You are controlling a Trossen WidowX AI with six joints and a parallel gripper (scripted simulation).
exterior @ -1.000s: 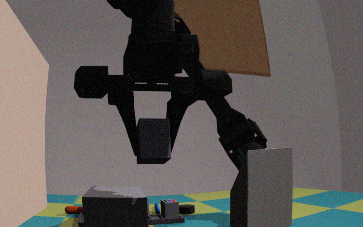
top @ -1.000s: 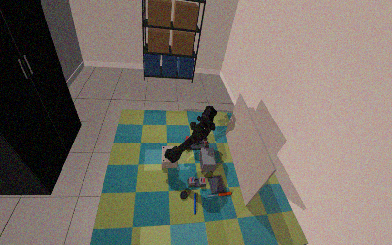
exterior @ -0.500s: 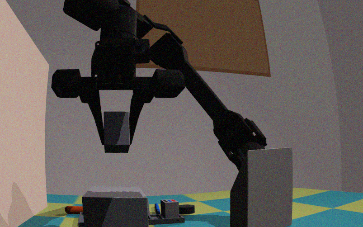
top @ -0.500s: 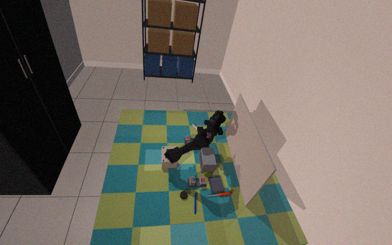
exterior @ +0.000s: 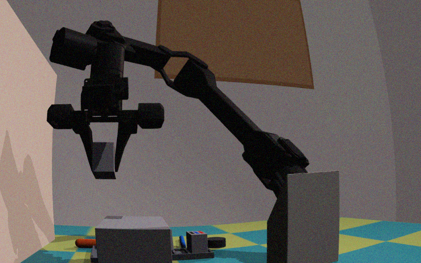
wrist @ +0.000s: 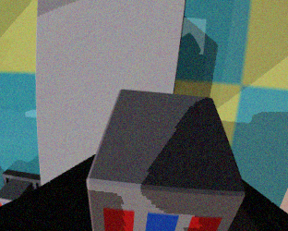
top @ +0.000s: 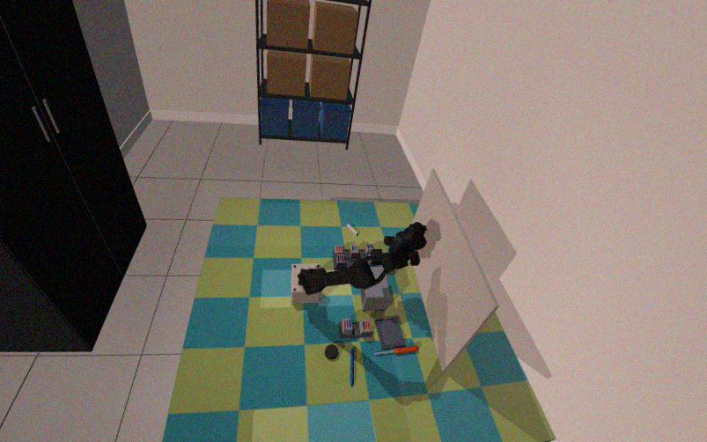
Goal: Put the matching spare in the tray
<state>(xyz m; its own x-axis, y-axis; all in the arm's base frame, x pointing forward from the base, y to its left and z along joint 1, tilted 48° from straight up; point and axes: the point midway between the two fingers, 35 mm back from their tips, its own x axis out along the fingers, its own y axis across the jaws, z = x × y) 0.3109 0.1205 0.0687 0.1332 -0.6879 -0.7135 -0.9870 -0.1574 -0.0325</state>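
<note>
Now: gripper tip 2 cm short of the dark tray, 18 cm to the left of it and 17 cm above it. From my gripper tip the other things lie so: blue pen (14 cm behind, 33 cm to the right, 17 cm below); grey box (4 cm behind, 1 cm to the left, 12 cm below); black disc (21 cm behind, 28 cm to the right, 17 cm below).
</note>
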